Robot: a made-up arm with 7 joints. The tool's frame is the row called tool. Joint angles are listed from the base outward.
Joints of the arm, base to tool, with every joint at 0 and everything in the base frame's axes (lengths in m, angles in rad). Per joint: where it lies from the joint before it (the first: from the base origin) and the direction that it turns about. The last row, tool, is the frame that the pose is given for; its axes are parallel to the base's.
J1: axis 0 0 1 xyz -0.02 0.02 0.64
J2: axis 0 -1 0 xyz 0 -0.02 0.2
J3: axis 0 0 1 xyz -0.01 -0.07 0.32
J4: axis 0 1 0 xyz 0.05 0.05 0.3
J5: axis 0 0 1 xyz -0.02 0.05 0.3
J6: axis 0 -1 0 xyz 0.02 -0.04 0.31
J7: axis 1 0 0 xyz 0.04 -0.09 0.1
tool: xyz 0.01 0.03 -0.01
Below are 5 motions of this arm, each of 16 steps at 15 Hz.
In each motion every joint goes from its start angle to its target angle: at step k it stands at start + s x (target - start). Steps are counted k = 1, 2, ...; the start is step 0. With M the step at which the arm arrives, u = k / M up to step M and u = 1 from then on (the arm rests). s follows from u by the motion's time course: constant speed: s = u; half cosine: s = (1 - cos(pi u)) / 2; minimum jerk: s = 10 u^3 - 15 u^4 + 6 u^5.
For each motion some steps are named. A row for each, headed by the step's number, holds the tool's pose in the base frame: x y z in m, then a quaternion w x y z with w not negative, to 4 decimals.
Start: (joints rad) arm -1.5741 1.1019 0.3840 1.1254 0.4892 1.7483 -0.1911
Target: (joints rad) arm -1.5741 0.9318 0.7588 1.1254 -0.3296 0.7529 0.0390
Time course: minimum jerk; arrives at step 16
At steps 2, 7, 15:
2: 0.1045 0.5904 1.7706 0.6502 -0.4484 -0.5476 -0.2763
7: 0.2044 0.5706 1.7985 0.7398 -0.4603 -0.3395 -0.3543
15: 0.3553 0.5249 1.7995 0.7469 -0.4129 -0.0257 -0.5206

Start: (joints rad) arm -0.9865 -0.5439 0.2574 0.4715 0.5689 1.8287 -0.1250
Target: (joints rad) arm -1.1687 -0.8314 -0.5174 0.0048 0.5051 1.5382 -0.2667
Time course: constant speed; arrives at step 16
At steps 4, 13, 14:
4: 0.3597 -0.8091 1.7094 0.8064 0.0115 -0.4282 -0.4077
13: 0.2494 -0.8922 1.7069 0.7690 -0.2226 -0.2794 -0.5302
14: 0.2446 -0.8966 1.7052 0.7626 -0.2475 -0.2579 -0.5392

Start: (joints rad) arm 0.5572 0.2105 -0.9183 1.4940 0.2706 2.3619 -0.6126
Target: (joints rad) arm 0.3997 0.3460 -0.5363 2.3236 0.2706 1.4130 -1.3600
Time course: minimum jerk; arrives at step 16
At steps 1, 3, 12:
1: 0.4711 -0.3938 1.6187 0.8272 -0.1396 -0.4036 -0.3652
3: 0.4791 -0.3907 1.6007 0.8457 -0.1493 -0.3675 -0.3571
12: 0.4908 -0.2388 1.2101 0.8993 -0.3807 0.2035 0.0693

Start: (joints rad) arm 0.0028 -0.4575 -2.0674 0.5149 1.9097 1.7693 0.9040
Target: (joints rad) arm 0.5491 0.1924 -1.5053 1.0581 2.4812 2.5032 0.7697
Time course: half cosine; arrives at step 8
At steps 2, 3, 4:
2: 0.2475 -0.5222 1.8999 0.4980 0.4028 -0.7581 0.1227
3: 0.2210 -0.5564 1.8524 0.3545 0.4726 -0.7924 0.1518
4: 0.2247 -0.5850 1.7880 0.1765 0.5505 -0.8017 0.1523

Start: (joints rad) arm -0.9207 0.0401 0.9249 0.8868 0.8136 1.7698 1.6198
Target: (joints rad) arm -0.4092 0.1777 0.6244 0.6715 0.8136 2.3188 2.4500
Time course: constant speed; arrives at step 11
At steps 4, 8, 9, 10, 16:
4: 0.3283 -0.0145 1.9131 0.1219 0.8417 -0.1846 0.4926
8: 0.2411 0.0162 1.9311 0.0702 -0.7765 0.1359 -0.6112
9: 0.2192 0.0213 1.9342 0.1179 -0.7519 0.1190 -0.6376
10: 0.1973 0.0253 1.9368 0.1648 -0.7240 0.1005 -0.6623
16: 0.1756 0.0282 1.9390 0.2108 -0.6926 0.0806 -0.6851

